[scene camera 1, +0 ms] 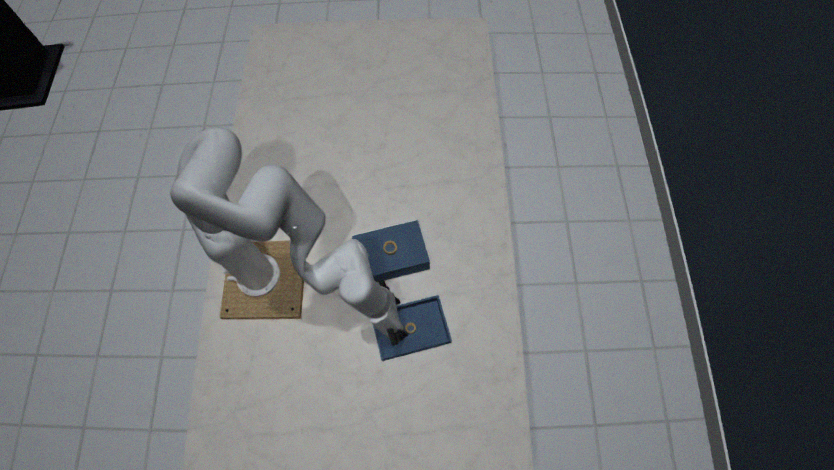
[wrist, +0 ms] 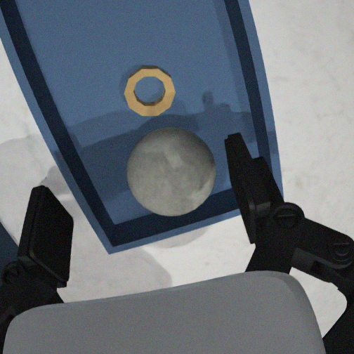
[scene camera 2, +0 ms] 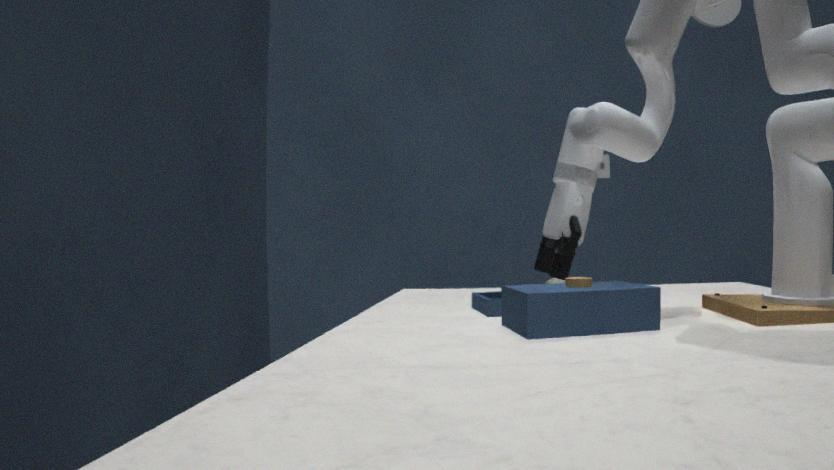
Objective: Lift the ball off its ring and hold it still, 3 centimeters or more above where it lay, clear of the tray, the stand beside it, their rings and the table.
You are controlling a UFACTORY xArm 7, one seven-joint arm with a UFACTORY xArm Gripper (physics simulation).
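Places are measured from the arm's base along level axes (x down, y left, z ahead), in metres.
Where they show: gripper, fingertip midpoint: (scene camera 1: 398,319) (scene camera 2: 549,274); arm's base, link origin: (scene camera 1: 258,275) (scene camera 2: 800,301).
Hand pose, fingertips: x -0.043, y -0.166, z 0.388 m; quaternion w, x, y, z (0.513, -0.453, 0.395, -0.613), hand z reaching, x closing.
Things, the pixels of their top centre, and the offset from my fingertips. "pt": a spot on its surface instead. Level surfaces: height alone.
- blue tray, top centre: (scene camera 2: 532,293) (scene camera 1: 410,326) dx +0.033, dy -0.011, dz +0.030 m
- ball, top centre: (scene camera 2: 556,277) dx +0.006, dy -0.017, dz -0.015 m
- tray's ring, surface spot: (scene camera 1: 410,332) pt dx +0.051, dy -0.023, dz +0.028 m
- empty orange ring, surface spot: (scene camera 2: 578,282) pt dx -0.004, dy +0.222, dz -0.007 m
- pale table, surface height: dx +0.061 m
The grey-white ball (wrist: 171,171) is in the blue tray (scene camera 1: 431,326) (scene camera 2: 484,306) (wrist: 175,30), beside its orange ring, near the tray's end wall in the wrist view. A sliver of the ball (scene camera 2: 554,281) shows behind the stand in scene camera 2; the arm hides it in scene camera 1. The tray's ring (scene camera 1: 410,332) (wrist: 170,92) is empty. My gripper (scene camera 1: 400,318) (scene camera 2: 553,274) (wrist: 138,180) is wide open and tilted above the tray. In the wrist view the ball appears between the spread fingers, nearer the right one, with a gap to each.
The blue stand (scene camera 1: 408,256) (scene camera 2: 589,312) is a taller block beside the tray, with an empty orange ring (scene camera 1: 389,252) (scene camera 2: 578,282) on top. The arm's wooden base plate (scene camera 1: 262,306) (scene camera 2: 758,317) is on the pale table (scene camera 1: 373,105) (scene camera 2: 408,397).
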